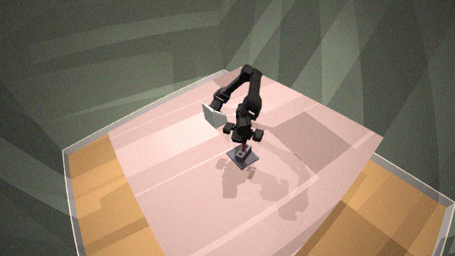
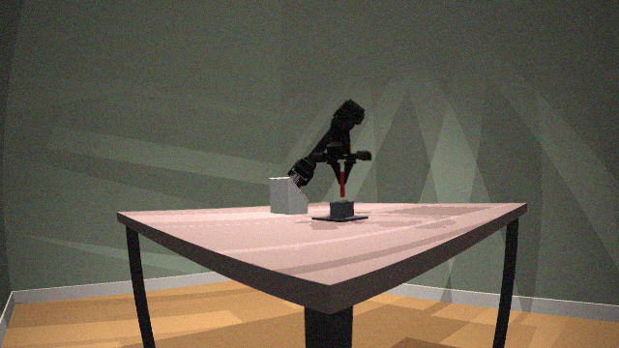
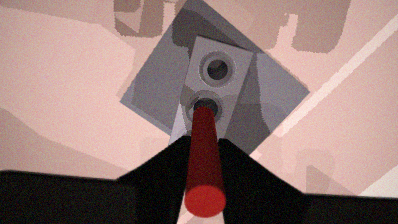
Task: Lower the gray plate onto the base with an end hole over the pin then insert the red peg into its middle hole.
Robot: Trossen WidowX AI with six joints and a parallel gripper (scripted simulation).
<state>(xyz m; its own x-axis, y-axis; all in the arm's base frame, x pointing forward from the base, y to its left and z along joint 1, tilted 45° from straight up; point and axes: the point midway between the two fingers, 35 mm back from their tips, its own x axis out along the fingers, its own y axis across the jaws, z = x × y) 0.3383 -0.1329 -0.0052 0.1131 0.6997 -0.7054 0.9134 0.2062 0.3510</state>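
Right now my gripper tip is 7 cm above the gray plate. From my gripper tip the other things lie so: dark base: 1 cm behind, 2 cm to the left, 10 cm below; red peg: right at my gripper tip.
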